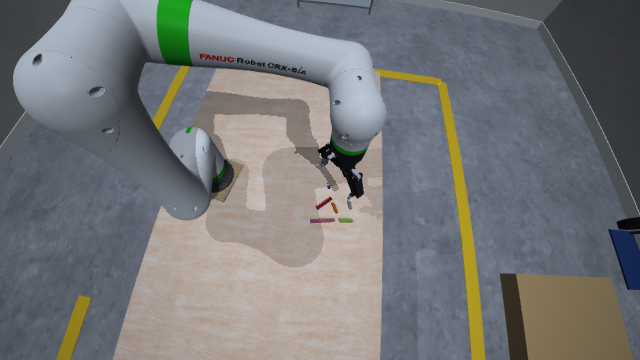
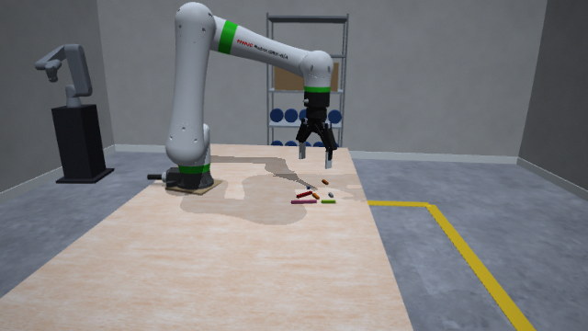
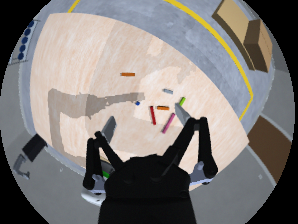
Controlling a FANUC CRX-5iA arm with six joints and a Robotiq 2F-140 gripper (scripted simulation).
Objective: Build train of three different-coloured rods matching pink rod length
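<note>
The grey rod lies 60 mm ahead of my hand, 60 mm to the right of it and 120 mm below it. The rest, counted from my hand: lime rod 40 mm ahead, 120 mm to the right, 120 mm below; blue rod 20 mm behind, 10 mm to the left, 120 mm below; red rod 40 mm behind, 50 mm to the right, 120 mm below.
</note>
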